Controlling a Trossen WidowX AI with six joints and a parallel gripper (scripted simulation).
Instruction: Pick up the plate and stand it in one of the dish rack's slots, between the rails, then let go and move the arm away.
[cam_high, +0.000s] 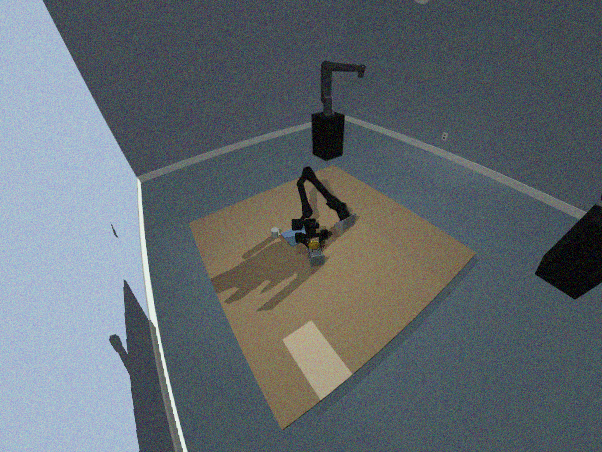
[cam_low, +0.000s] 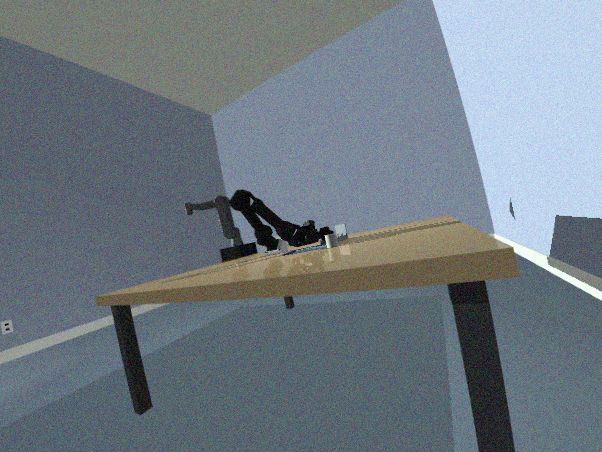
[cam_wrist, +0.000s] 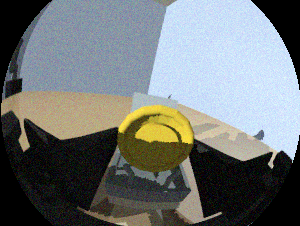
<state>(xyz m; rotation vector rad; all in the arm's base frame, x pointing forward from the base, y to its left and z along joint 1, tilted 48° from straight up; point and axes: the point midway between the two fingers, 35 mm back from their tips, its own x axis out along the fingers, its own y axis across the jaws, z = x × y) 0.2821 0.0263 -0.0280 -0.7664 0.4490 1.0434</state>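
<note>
My gripper tip is now 1 cm to the left of the yellow plate. The rest, counted from my gripper tip: blue mat 17 cm to the right, 5 cm below; then grey dish rack 1 cm ahead, 2 cm to the left, 3 cm below; then blue stick 12 cm behind, 20 cm to the right, 5 cm below.
</note>
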